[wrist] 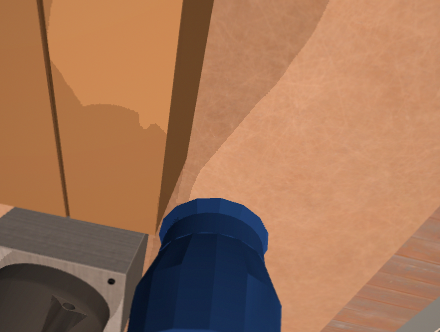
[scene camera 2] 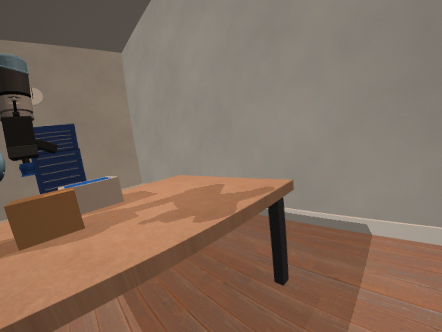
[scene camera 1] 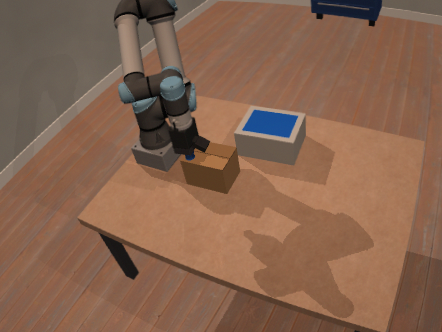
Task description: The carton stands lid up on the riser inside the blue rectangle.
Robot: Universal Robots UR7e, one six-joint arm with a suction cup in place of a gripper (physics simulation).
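Places are measured from the arm's base along level axes (x up, y right, z ahead), in millimetres.
Pixels of known places: hand, its tool point: (wrist: 213, 242) (scene camera 2: 29, 175) (scene camera 1: 190, 156); arm's base, origin of its link: (wrist: 52, 302) (scene camera 1: 157, 138).
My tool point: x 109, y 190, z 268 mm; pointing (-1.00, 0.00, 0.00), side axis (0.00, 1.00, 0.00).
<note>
For each thing: its top centre in the pictures, then the offset to it from my tool point. Level surfaces: height alone.
- brown carton, centre of its top: (wrist: 51, 95) (scene camera 1: 208, 153) (scene camera 2: 43, 195) dx -69, dy -98, dz +19 mm
- grey riser, centre of its top: (scene camera 1: 270, 122) (scene camera 2: 87, 182) dx -79, dy -338, dz +203 mm
- blue rectangle, centre of its top: (scene camera 1: 270, 122) (scene camera 2: 87, 182) dx -79, dy -338, dz +203 mm
- table, height of its surface: dx -199 mm
A brown carton (scene camera 1: 206, 176) (scene camera 2: 47, 220) (wrist: 115, 60) stands upright on the table, its top face with a seam facing up. It is beside the grey riser (scene camera 1: 265, 147) (scene camera 2: 104, 195), not on it. A blue rectangle (scene camera 1: 270, 123) (scene camera 2: 87, 183) lies on the riser's top. My gripper, a blue suction cup (scene camera 1: 190, 157) (scene camera 2: 27, 176) (wrist: 214, 205), points down near the carton's end by the robot base. It is open and holds nothing. In scene camera 2 a gap shows between the cup and the carton top.
The arm's grey base (scene camera 1: 156, 157) (wrist: 75, 230) stands close to the carton's near end. The table (scene camera 1: 150, 215) (scene camera 2: 125, 255) (wrist: 350, 100) carries the arm's shadow. A blue cabinet (scene camera 1: 346, 8) (scene camera 2: 61, 162) stands on the floor beyond the table.
</note>
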